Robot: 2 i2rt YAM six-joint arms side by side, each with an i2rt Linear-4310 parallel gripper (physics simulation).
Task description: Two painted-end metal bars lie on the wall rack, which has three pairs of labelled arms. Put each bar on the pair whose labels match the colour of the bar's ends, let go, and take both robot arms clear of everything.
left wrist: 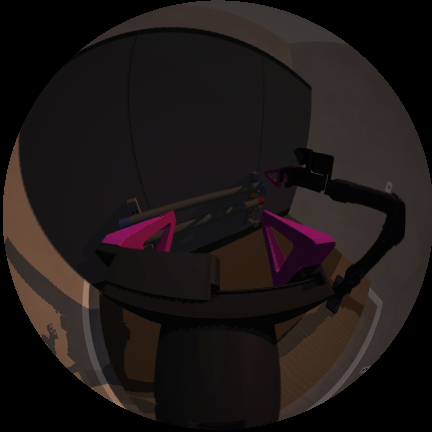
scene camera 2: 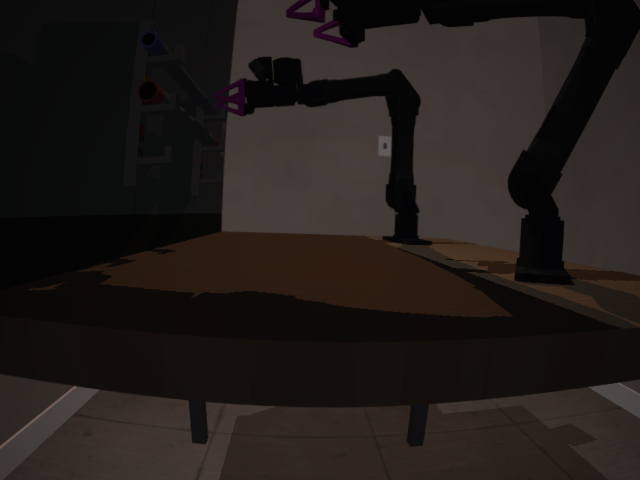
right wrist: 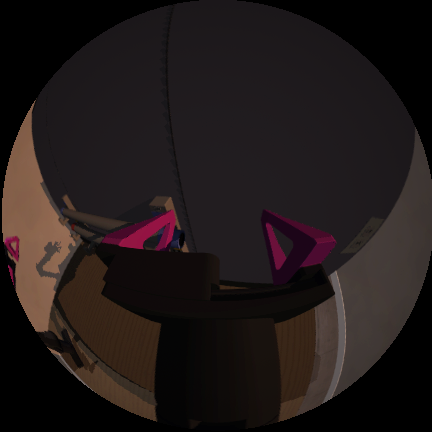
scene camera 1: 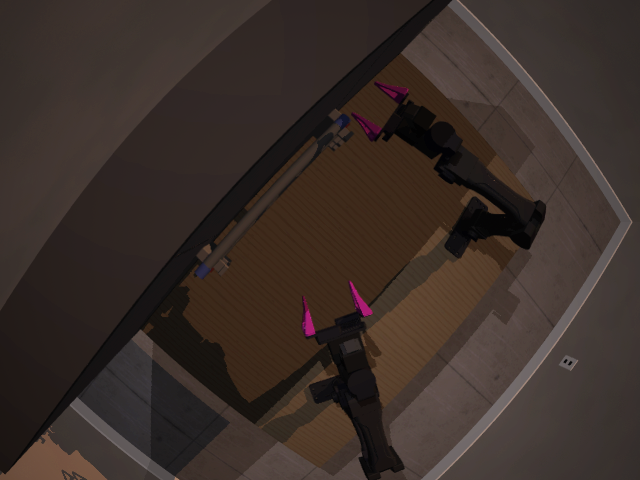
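Pixels of known places: left gripper, fingertip midpoint: (left wrist: 217,215) (scene camera 2: 300,24) (scene camera 1: 326,288); right gripper, fingertip midpoint: (left wrist: 270,171) (scene camera 2: 215,100) (right wrist: 217,214) (scene camera 1: 363,97); left arm's base, link origin: (scene camera 2: 539,273); right arm's base, link origin: (left wrist: 336,292) (scene camera 2: 405,242) (scene camera 1: 466,226).
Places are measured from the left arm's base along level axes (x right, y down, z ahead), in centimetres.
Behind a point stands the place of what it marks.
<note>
A grey bar with blue ends (scene camera 1: 279,188) @[x -2.4, y -31.5, z 61.1 cm] (scene camera 2: 151,40) @[x -25.1, y -30.1, z 48.0 cm] (left wrist: 185,202) @[x -8.8, y -31.3, z 56.9 cm] lies on the top arms of the wall rack (scene camera 2: 131,173) @[x -23.3, y -11.8, z 51.9 cm] (left wrist: 133,206) @[x -21.6, y -33.4, z 52.0 cm] (right wrist: 161,202). A grey bar with red ends (scene camera 2: 150,91) @[x -23.7, y -23.0, z 48.6 cm] (left wrist: 261,200) @[x 17.5, y -23.9, z 71.2 cm] lies below it on the middle arms, beside a small yellow-orange mark. Red marks show by the lowest arms, which hold no bar. My right gripper (scene camera 1: 364,98) @[x 20.8, y -35.0, z 75.6 cm] (scene camera 2: 217,98) @[x 20.8, y -35.0, z 75.6 cm] (right wrist: 217,214) @[x 20.8, y -35.0, z 75.6 cm] is open and empty, one fingertip close to the blue bar's far end in scene camera 1. My left gripper (scene camera 1: 327,289) @[x -0.1, y -40.2, z 39.1 cm] (scene camera 2: 300,23) @[x -0.1, y -40.2, z 39.1 cm] (left wrist: 217,215) @[x -0.1, y -40.2, z 39.1 cm] is open and empty, away from the rack. Label texts are unreadable.
The dark wall panel (scene camera 1: 155,149) @[x -17.7, y -85.0, z 66.8 cm] (left wrist: 200,110) @[x -4.5, y -54.6, z 64.1 cm] stands right behind the rack. The wooden table (scene camera 1: 330,222) @[x 11.0, y 0.0, z 48.9 cm] (scene camera 2: 289,268) @[x -15.6, y 0.0, z 30.1 cm] lies below the rack and carries both arm bases. In scene camera 2 the left arm reaches across the upper right, nearer the camera than the right arm.
</note>
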